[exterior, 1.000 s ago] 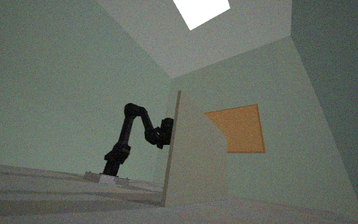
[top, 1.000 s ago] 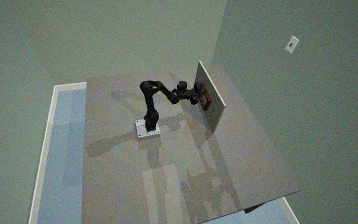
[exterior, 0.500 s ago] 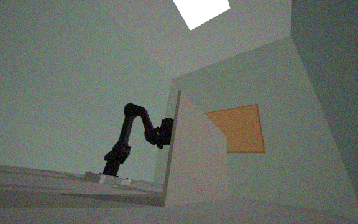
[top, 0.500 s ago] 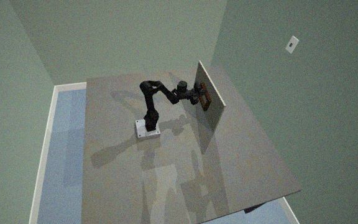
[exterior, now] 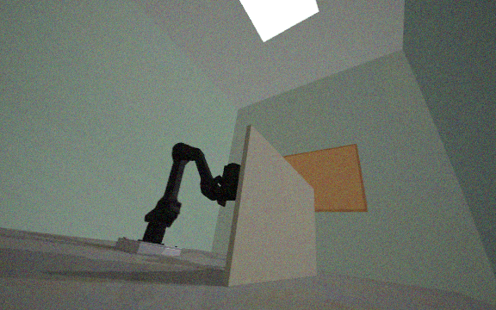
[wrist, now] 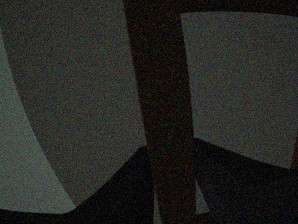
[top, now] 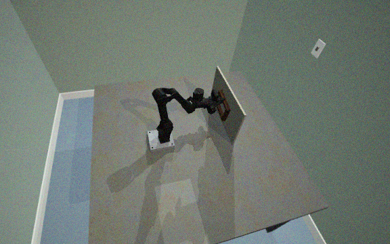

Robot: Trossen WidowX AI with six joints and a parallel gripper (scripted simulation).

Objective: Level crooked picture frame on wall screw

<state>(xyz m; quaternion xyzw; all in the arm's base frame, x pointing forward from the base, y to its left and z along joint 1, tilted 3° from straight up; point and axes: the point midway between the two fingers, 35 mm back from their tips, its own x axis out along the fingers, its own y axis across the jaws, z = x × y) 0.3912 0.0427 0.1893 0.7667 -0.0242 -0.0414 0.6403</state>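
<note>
My gripper tip is now 50 mm above the brown wooden picture frame, 10 mm to the right of it and 10 mm short of it. From my gripper tip the other things lie so: white wall panel 70 mm below, 20 mm to the left, 20 mm ahead.
</note>
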